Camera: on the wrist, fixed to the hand. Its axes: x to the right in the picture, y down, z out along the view.
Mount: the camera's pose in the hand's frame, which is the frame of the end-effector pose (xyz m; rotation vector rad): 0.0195 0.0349 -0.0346 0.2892 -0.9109 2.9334
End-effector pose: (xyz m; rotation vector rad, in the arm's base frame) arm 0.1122 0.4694 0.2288 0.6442 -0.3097 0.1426
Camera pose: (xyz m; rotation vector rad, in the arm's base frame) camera 0.1310 0.5188 0.2288 0.0789 1.6797 -2.3784
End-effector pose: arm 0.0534 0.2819 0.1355 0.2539 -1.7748 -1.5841
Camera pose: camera 0.0722 0.2512 0.1743 -2.0425 -0.7116 0.9330
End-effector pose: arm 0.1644 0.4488 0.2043 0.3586 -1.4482 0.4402
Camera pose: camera 0.1785 0.4975 0.2194 1.2557 0.9306 -1.7808
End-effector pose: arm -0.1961 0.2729 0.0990 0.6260 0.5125 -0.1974
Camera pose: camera -0.1817 0.3211 0.0828 0.8635 -1.6007 2.1504
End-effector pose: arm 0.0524 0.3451 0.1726 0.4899 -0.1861 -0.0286
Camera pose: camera 0.0773 0.3906 0.1624 -0.0179 1.6214 -2.6694
